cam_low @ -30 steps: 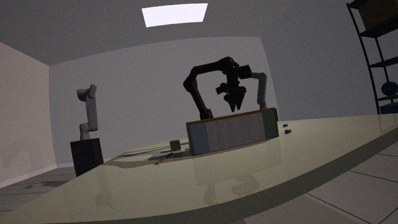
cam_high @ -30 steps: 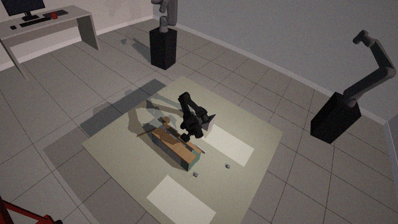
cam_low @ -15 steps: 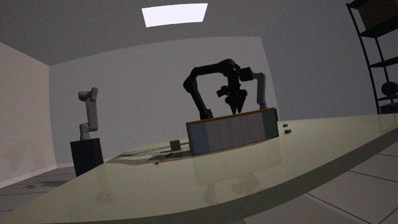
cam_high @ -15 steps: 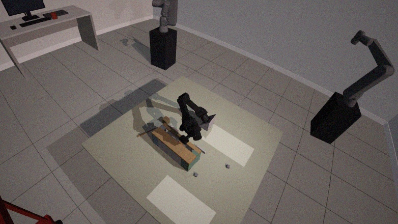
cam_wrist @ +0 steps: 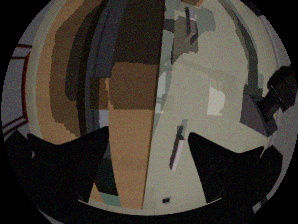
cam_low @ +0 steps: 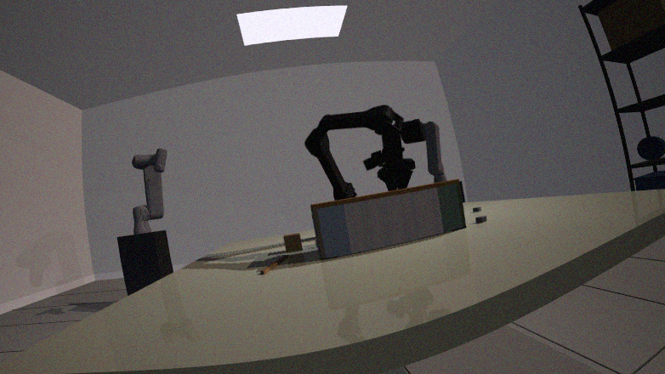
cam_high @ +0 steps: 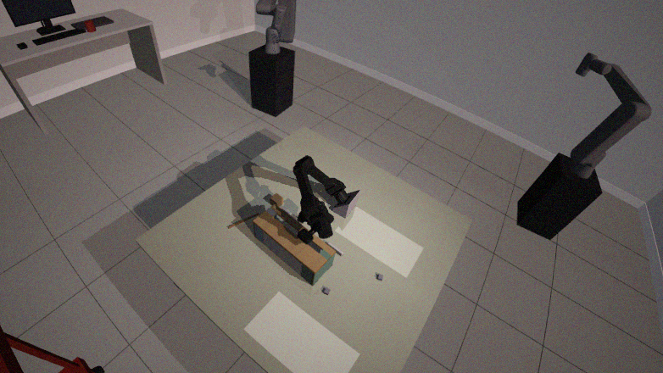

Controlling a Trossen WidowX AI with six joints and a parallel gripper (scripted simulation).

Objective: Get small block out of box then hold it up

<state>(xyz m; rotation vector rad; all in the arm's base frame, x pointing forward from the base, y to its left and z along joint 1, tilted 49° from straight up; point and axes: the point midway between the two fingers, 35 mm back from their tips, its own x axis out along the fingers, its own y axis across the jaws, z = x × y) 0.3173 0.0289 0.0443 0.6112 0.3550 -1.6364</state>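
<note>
Right now the brown block is 4 cm ahead of my gripper tip, 4 cm to the right of it and 2 cm below it. The rest, counted from my gripper tip: long box: 2 cm ahead, 7 cm to the right, 4 cm below; then thin wooden stick: 5 cm ahead, 37 cm to the right, 10 cm below.
</note>
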